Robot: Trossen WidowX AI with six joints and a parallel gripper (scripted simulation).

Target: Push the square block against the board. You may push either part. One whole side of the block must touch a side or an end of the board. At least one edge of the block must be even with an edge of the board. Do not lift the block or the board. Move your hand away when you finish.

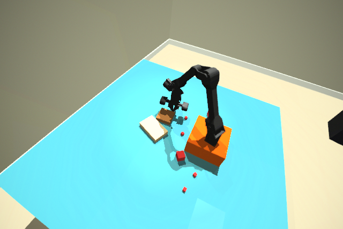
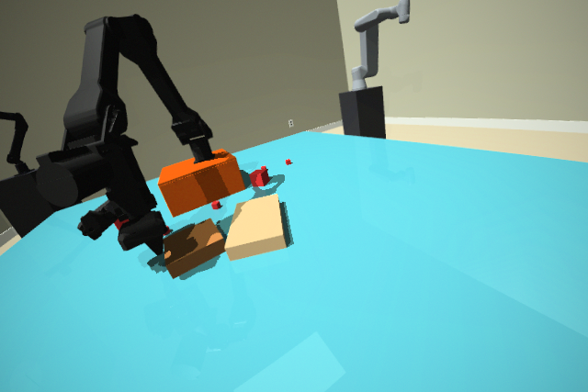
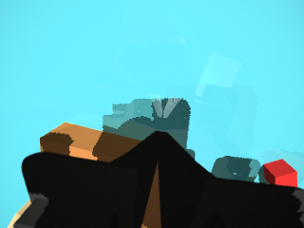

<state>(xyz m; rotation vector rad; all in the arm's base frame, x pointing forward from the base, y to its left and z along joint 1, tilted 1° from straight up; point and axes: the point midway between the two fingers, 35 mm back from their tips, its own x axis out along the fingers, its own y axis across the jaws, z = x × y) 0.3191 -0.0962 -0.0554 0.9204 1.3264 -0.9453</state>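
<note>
Right now my gripper tip is 10 mm short of the square block and 70 mm to the right of it. Also, from my gripper tip: tan board 10 mm ahead, 190 mm to the left.
</note>
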